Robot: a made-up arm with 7 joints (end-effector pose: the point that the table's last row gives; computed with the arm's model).
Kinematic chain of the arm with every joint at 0, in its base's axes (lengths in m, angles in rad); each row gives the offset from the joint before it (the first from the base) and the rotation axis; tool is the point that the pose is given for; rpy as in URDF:
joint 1: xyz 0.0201 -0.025 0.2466 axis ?
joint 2: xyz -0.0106 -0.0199 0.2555 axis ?
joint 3: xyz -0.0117 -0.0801 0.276 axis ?
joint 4: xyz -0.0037 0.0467 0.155 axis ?
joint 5: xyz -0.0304 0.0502 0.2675 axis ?
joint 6: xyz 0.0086 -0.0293 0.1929 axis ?
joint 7: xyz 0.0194 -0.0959 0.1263 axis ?
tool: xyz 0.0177 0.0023 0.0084 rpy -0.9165 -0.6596 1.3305
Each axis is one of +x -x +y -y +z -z.
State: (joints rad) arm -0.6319 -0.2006 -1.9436 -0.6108 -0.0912 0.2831 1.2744
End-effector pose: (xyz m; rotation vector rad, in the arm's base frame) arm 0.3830 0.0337 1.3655 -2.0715 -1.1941 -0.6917
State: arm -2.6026 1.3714 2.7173 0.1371 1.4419 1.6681 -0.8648
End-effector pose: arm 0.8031 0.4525 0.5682 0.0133 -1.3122 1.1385
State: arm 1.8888 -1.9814 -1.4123 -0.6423 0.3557 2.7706 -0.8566
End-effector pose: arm -0.3269 0.5429 0.3147 -0.4765 2.0092 -0.6071
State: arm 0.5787 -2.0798 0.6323 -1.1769 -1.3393 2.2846 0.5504
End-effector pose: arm 0.6281 0.1153 0.7151 -0.9671 -1.9583 1.2002
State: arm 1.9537 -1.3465 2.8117 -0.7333 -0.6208 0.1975 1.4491
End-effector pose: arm -0.0941 0.8759 0.2531 1.0291 2.0728 -0.4249
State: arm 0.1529 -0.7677 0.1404 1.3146 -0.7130 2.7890 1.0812
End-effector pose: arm 0.6739 0.0602 0.8073 0.7866 -1.7472 1.3439
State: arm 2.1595 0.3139 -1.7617 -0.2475 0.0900 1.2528 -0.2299
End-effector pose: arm 0.0491 -0.3553 1.3797 -0.6194 -2.4358 0.3772
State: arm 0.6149 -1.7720 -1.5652 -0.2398 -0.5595 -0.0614 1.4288
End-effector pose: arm 0.7560 0.6136 0.3606 -1.2407 -0.9394 0.4076
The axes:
joint 1: +z
joint 2: -y
joint 3: +z
joint 4: +y
joint 5: +z
joint 6: -y
joint 7: +x

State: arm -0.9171 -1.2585 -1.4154 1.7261 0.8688 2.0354 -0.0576
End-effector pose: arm -0.1935 -0.6254 0.6434 -1.2638 0.4291 -0.9838
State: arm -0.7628 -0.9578 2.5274 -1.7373 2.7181 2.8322 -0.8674
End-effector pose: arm 0.0418 -0.6705 0.6136 -1.3951 0.3581 1.0285
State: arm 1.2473 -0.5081 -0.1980 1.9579 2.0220 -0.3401 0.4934
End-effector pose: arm 0.1666 0.4964 0.3916 1.9564 1.6480 0.1257
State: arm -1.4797 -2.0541 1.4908 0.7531 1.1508 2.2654 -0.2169
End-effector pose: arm 0.2616 -0.5839 0.1115 0.7257 -1.1418 -2.3310
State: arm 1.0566 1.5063 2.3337 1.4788 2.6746 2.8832 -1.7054
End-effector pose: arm -0.2176 -0.3768 0.1459 0.4392 1.6555 -2.6203
